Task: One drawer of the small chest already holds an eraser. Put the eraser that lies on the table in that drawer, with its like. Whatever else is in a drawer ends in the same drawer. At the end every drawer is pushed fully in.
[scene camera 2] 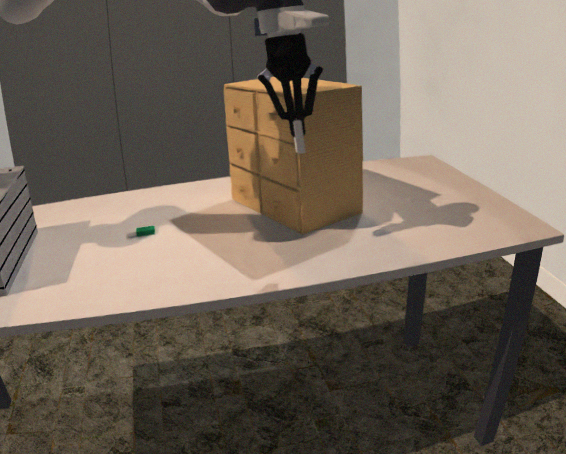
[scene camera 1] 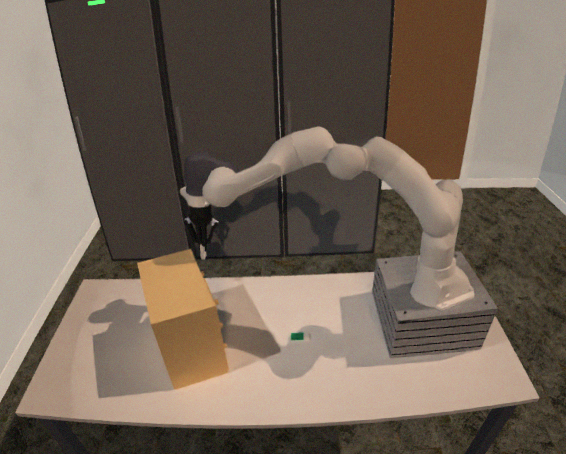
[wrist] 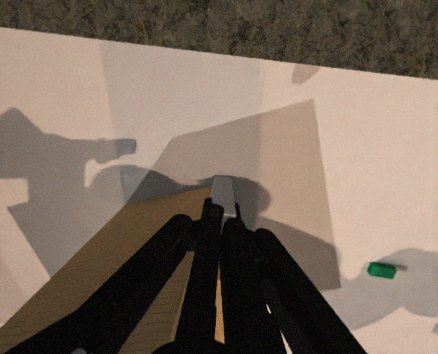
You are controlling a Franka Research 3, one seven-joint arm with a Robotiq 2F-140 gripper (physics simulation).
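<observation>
The small wooden chest [scene camera 1: 190, 345] [scene camera 2: 332, 155] [wrist: 100, 260] stands on the table. Its drawer fronts, in two columns of three, face the robot base in scene camera 2 and look flush. What the drawers hold is hidden. The eraser [scene camera 1: 297, 336] [scene camera 2: 145, 231] [wrist: 381, 270], green with a pale end, lies on the table between chest and base. My gripper [scene camera 1: 202, 254] [scene camera 2: 299, 136] [wrist: 220, 189] is shut and empty, pointing down. In scene camera 1 its fingertips are near the chest's far end; in scene camera 2 they overlap the upper part of its right front edge.
The robot base stands on a grey ribbed block [scene camera 1: 435, 325] [scene camera 2: 15, 220] at the other end of the table [scene camera 1: 320, 400] [scene camera 2: 210, 285]. Dark cabinets [scene camera 1: 330, 100] [scene camera 2: 55, 100] stand behind the table. Arm and chest cast shadows on the table top.
</observation>
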